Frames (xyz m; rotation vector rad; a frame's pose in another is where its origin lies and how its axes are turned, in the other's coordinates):
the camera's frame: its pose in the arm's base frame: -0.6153 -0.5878 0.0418 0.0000 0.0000 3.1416
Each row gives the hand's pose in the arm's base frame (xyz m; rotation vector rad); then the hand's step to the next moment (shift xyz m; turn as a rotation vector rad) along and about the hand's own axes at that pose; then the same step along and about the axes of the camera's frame.
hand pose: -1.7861 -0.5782 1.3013 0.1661 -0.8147 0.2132
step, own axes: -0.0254 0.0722 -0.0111 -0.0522 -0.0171 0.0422
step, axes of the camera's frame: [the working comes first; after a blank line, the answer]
step, axes of the arm's base frame: -0.0273 0.0691 -0.0215 -0.0601 -0.0326 -0.0110

0.0273 -0.0691 -0.0215 0.0601 0.0326 -0.0110
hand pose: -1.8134 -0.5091 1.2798 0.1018 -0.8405 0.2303
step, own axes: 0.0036 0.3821 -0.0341 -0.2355 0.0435 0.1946
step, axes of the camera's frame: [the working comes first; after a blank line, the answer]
step, axes of the arm's base frame: -0.0654 0.3775 -0.0205 -0.3034 -0.0309 -0.0469

0.0654 -0.3775 -0.0205 0.3034 0.0309 -0.0469
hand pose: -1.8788 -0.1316 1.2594 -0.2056 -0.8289 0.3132
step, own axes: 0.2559 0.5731 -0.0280 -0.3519 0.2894 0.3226
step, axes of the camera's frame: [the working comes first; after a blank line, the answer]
step, axes of the arm's base frame: 0.0730 0.6239 -0.0138 -0.5204 0.1653 -0.1164

-0.0730 -0.6239 -0.0138 0.5204 -0.1653 -0.1164
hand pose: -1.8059 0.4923 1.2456 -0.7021 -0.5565 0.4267
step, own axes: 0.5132 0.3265 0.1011 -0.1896 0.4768 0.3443
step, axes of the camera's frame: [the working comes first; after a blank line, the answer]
step, axes of the arm's base frame: 0.2768 0.5510 0.0048 -0.4417 0.3926 -0.1804

-0.2768 -0.5510 0.0048 0.4417 -0.3926 -0.1804
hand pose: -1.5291 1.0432 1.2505 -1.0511 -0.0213 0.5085
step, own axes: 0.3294 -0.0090 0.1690 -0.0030 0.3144 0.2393
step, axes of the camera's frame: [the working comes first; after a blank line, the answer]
step, axes of the arm's base frame: 0.2518 0.2708 0.0203 -0.1865 0.3191 -0.1397

-0.2518 -0.2708 0.0203 0.1865 -0.3191 -0.1397
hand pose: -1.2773 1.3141 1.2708 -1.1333 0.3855 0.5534
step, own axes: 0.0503 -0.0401 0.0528 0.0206 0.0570 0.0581
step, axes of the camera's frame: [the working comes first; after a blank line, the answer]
step, axes of the arm's base frame: 0.0649 0.0472 0.0220 -0.0166 0.0761 -0.0314

-0.0649 -0.0472 0.0220 0.0166 -0.0761 -0.0314
